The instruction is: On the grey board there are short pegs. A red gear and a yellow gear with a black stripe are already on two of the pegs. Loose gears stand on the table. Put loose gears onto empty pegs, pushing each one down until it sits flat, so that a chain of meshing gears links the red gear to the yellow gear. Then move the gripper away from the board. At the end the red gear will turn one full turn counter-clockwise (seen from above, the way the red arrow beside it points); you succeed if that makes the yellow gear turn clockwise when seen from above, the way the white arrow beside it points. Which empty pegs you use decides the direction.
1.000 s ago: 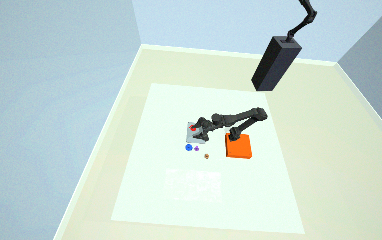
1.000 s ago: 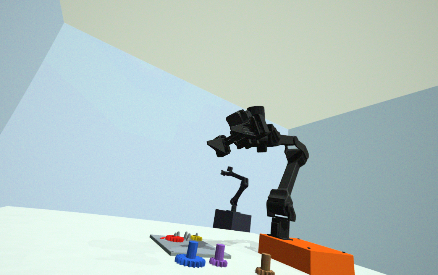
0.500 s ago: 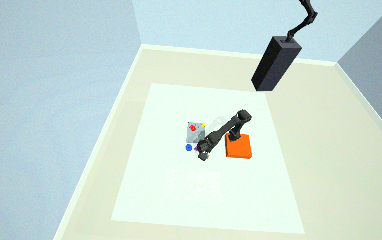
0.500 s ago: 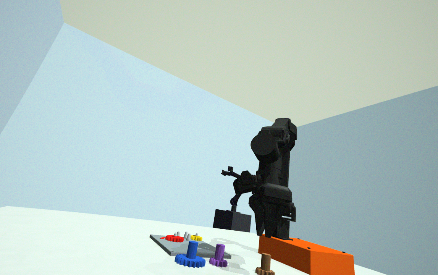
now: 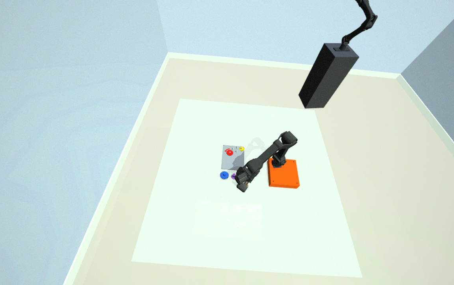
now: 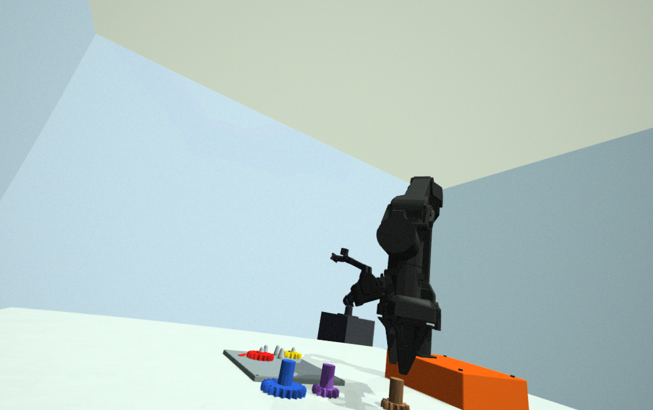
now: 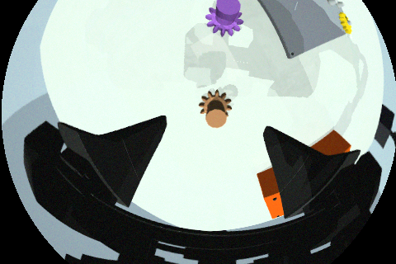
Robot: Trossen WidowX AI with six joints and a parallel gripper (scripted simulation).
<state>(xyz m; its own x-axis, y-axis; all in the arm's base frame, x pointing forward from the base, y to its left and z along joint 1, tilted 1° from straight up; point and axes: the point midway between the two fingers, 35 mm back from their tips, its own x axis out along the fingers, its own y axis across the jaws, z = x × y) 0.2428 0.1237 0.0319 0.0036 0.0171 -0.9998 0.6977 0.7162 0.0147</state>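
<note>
The brown gear is 40 mm below my gripper tip. The rest, counted from my gripper tip: blue gear 140 mm ahead, 90 mm to the right, 40 mm below; then purple gear 70 mm ahead, 70 mm to the right, 40 mm below; then red gear 80 mm ahead, 270 mm to the right, 40 mm below.
</note>
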